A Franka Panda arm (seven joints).
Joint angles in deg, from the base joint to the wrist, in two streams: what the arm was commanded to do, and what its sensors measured. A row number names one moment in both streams.
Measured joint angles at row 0:
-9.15 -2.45 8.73 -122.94 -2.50 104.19 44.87
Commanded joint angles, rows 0 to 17:
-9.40 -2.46 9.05 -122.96 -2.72 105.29 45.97
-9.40 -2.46 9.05 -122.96 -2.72 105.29 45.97
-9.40 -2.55 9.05 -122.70 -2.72 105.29 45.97
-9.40 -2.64 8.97 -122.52 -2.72 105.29 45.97
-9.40 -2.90 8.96 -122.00 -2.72 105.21 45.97
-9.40 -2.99 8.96 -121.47 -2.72 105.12 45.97
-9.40 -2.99 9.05 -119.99 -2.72 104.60 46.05
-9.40 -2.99 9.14 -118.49 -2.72 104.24 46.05
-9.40 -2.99 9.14 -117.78 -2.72 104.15 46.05
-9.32 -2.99 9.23 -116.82 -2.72 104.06 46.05
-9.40 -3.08 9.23 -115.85 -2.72 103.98 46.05
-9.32 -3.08 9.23 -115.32 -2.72 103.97 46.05
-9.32 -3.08 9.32 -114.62 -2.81 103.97 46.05
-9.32 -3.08 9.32 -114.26 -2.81 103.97 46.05
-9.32 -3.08 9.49 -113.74 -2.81 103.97 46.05
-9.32 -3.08 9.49 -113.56 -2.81 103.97 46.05
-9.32 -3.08 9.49 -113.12 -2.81 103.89 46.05
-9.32 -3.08 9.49 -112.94 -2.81 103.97 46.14
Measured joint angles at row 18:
-9.11 -3.01 8.82 -114.53 -2.50 104.35 44.87
